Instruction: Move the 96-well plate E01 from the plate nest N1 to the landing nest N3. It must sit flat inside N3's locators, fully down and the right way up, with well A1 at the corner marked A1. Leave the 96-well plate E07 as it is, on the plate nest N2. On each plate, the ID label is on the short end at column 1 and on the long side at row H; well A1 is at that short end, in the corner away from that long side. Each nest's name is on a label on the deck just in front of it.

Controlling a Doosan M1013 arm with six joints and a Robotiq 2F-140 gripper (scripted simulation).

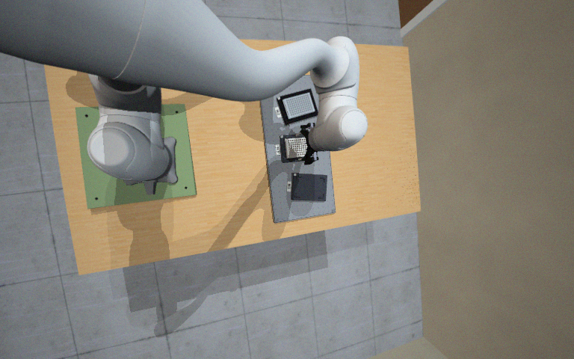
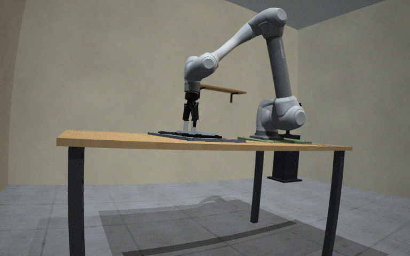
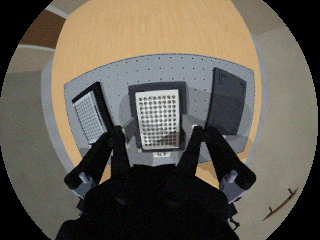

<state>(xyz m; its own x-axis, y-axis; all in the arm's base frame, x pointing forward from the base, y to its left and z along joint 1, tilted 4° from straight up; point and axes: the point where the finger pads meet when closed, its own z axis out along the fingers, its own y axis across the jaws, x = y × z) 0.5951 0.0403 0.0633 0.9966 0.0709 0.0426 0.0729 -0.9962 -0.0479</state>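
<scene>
My hand is 20 mm above the 96-well plate. Also, from my hand: label: 170 mm to the right, 50 mm behind, 40 mm below; nest: 40 mm below.
</scene>
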